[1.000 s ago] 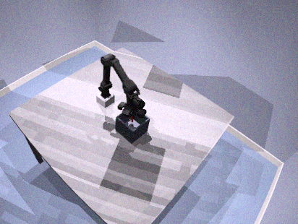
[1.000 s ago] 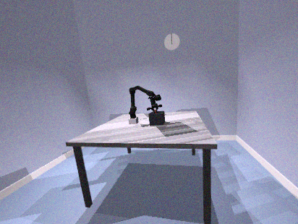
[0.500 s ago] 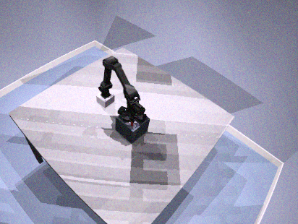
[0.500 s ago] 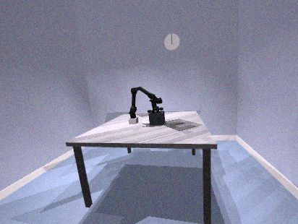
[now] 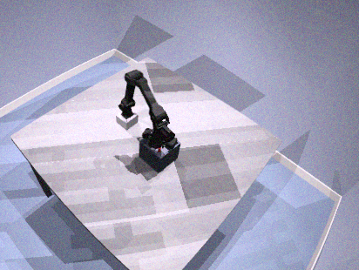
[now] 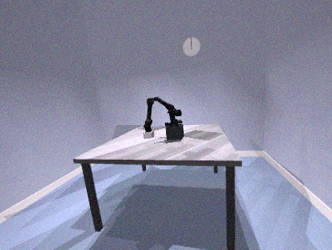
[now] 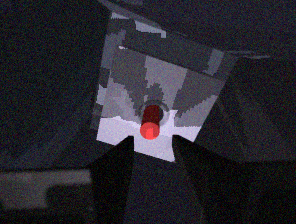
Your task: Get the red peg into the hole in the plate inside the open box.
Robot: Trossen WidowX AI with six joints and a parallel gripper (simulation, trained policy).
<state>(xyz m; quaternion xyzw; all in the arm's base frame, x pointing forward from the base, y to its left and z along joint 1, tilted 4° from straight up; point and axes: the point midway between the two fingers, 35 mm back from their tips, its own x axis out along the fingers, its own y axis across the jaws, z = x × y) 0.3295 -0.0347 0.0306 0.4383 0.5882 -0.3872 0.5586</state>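
My gripper tip is now 10 mm short of the red peg, 10 mm to the left of it and 30 mm above it.
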